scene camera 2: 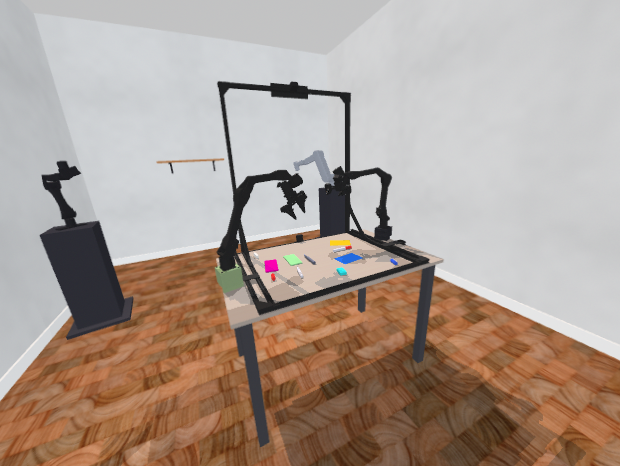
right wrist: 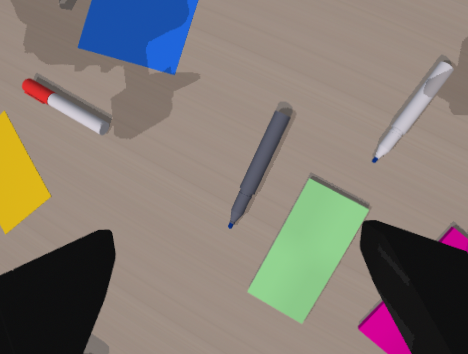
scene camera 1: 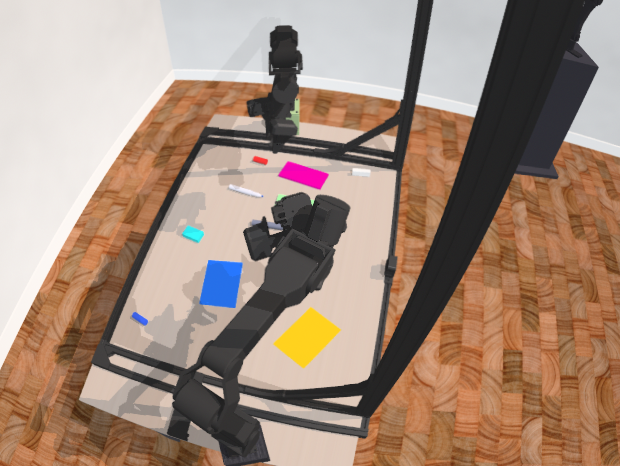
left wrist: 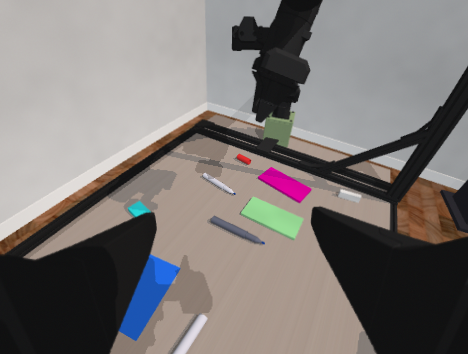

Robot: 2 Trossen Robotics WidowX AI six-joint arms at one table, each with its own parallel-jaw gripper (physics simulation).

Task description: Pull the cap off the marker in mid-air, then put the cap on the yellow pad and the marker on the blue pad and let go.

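Places are measured from the left arm's base along level axes (x ahead, y left, z up), in millimetres.
Pixels of known places: left gripper, between the fingertips: (scene camera 2: 332, 195) (left wrist: 234, 218); right gripper, between the fingertips: (scene camera 2: 300, 216) (right wrist: 238, 239) (scene camera 1: 271, 146) (left wrist: 256, 116); left arm's base, origin of its link: (scene camera 2: 383, 227) (scene camera 1: 240, 441); right arm's base, origin of its link: (scene camera 2: 227, 267) (left wrist: 281, 114).
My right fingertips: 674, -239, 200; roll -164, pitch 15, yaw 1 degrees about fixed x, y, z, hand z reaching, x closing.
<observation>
For each thing: its middle in the pictures, then the offset to it from my right fingertips, as dx, dy, dz.
- white barrel, middle of its body: (right wrist: 64, 106) (scene camera 2: 342, 248) -296, +102, -279
- red cap, middle of its body: (right wrist: 39, 92) (scene camera 2: 348, 247) -337, +123, -278
- blue pad, middle of its body: (right wrist: 135, 20) (left wrist: 138, 289) (scene camera 1: 221, 283) (scene camera 2: 348, 258) -195, +206, -288
- yellow pad, middle of its body: (right wrist: 4, 172) (scene camera 1: 307, 337) (scene camera 2: 340, 242) -413, +13, -288
- dark grey pen, middle of its body: (right wrist: 255, 172) (left wrist: 237, 231) (scene camera 1: 274, 225) -42, +13, -279
- white pen, middle of its body: (right wrist: 409, 115) (left wrist: 219, 184) (scene camera 1: 246, 191) +122, +73, -280
- green block, middle of its body: (right wrist: 306, 251) (left wrist: 272, 216) (scene camera 2: 292, 259) +14, -76, -284
- magenta block, middle of its body: (right wrist: 430, 300) (left wrist: 284, 183) (scene camera 1: 303, 175) (scene camera 2: 271, 265) +149, -125, -284
- cyan block, middle of its body: (left wrist: 140, 212) (scene camera 1: 193, 234) -6, +267, -280
The marker, a white barrel (scene camera 2: 340, 249) (left wrist: 191, 334) (right wrist: 77, 114) with a red cap (scene camera 2: 349, 247) (right wrist: 37, 91) on one end, lies on the table between the two pads; the left arm hides it in scene camera 1. The blue pad (scene camera 1: 221, 283) (scene camera 2: 348, 258) (left wrist: 150, 300) (right wrist: 135, 35) and the yellow pad (scene camera 1: 306, 337) (scene camera 2: 340, 243) (right wrist: 17, 175) lie flat with nothing on them. My left gripper (scene camera 1: 269, 223) (scene camera 2: 334, 191) (left wrist: 234, 218) is open and empty, high above the table. My right gripper (scene camera 1: 275, 147) (scene camera 2: 298, 214) (right wrist: 238, 239) is open and empty, also high up.
A dark grey pen (left wrist: 236, 230) (right wrist: 262, 160), a white pen (scene camera 1: 245, 190) (right wrist: 412, 107), a green block (left wrist: 272, 218) (right wrist: 310, 250), a magenta block (scene camera 1: 303, 175), a cyan block (scene camera 1: 192, 234), and small red (scene camera 1: 260, 160), white (scene camera 1: 360, 172) and blue (scene camera 1: 139, 318) pieces lie around. A black frame (scene camera 1: 386, 310) edges the table.
</observation>
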